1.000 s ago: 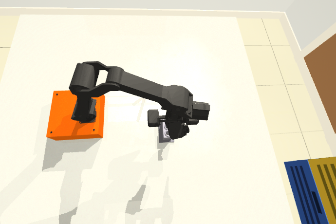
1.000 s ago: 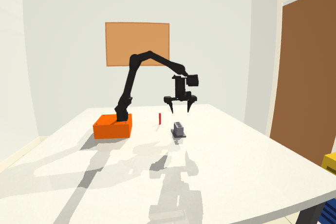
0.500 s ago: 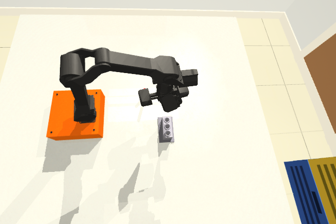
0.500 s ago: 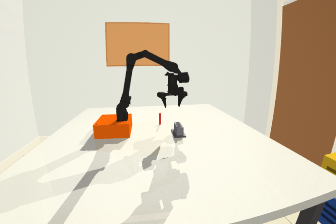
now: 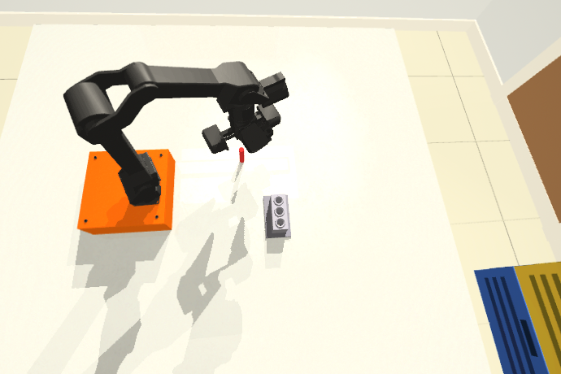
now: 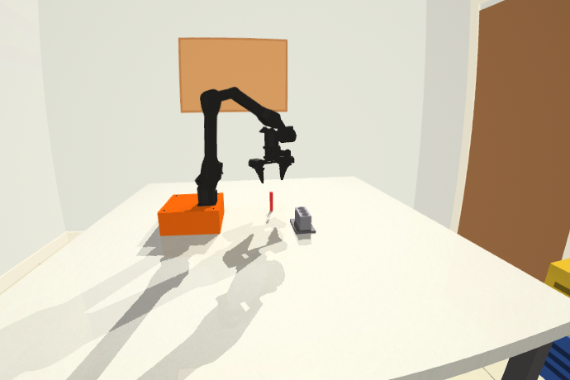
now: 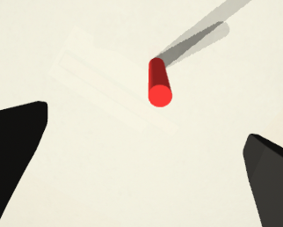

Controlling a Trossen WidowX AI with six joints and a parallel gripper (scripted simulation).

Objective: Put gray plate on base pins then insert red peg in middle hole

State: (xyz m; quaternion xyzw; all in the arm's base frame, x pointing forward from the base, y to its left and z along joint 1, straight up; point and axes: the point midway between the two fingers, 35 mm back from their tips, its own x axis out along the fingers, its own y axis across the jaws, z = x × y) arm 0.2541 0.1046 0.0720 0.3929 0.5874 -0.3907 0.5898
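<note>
Right now the red peg is 8 cm below my gripper tip and 1 cm behind it. From my gripper tip the other things lie so: gray plate (18 cm to the right, 8 cm below, 8 cm ahead); then gray base (18 cm to the right, 12 cm below, 8 cm ahead).
</note>
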